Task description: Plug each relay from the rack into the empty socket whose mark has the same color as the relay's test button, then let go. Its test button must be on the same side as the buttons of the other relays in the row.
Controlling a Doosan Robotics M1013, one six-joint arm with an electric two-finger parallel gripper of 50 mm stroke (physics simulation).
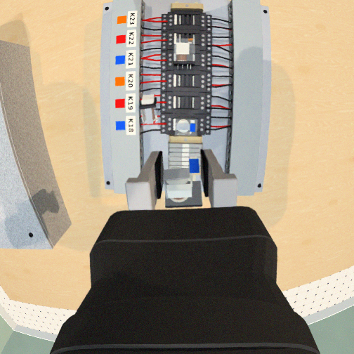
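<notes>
My gripper [181, 164] is shut on a clear relay [178, 186] with a blue test button [194, 165] on its right; it is over the rail's near end, below the K18 row. In the K18 row sits a relay [183, 126] with a blue button on its right. A relay [183, 48] with a white top and an orange button on its right is around the K22 and K21 rows; its exact socket is unclear. Another relay [148, 111] lies over the left wires near K19, its button not visible. The K23 [185, 20], K20 [185, 81] and K19 [185, 103] sockets are empty.
Marks on the left panel read K23 orange [121, 19], K22 red [121, 39], K21 blue [120, 60], K20 orange [119, 81], K19 red [120, 103] and K18 blue [120, 125]. Wire ducts flank the row. A grey speckled box [37, 150] stands at the left.
</notes>
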